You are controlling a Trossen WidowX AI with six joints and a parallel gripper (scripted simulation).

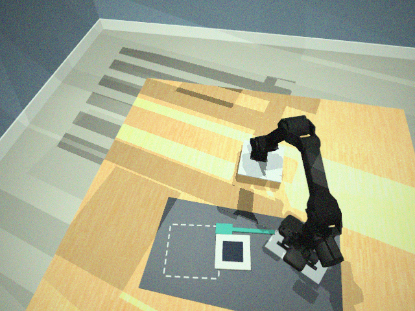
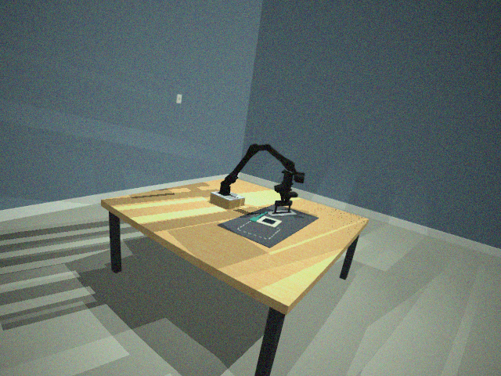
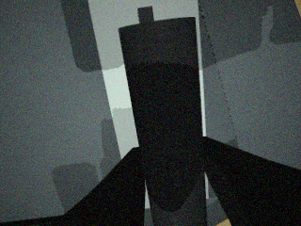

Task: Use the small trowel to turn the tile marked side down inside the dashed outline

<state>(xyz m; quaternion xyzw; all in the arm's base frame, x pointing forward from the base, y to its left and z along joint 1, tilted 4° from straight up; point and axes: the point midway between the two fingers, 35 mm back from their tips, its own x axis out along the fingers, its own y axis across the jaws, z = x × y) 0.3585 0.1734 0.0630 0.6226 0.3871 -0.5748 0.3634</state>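
My gripper tip is 4 cm short of the mat, 17 cm to the left of it and 8 cm above it. Also, from my gripper tip: tile: 3 cm ahead, 21 cm to the right, 6 cm below; then teal trowel: 5 cm behind, 21 cm to the right, 6 cm below.
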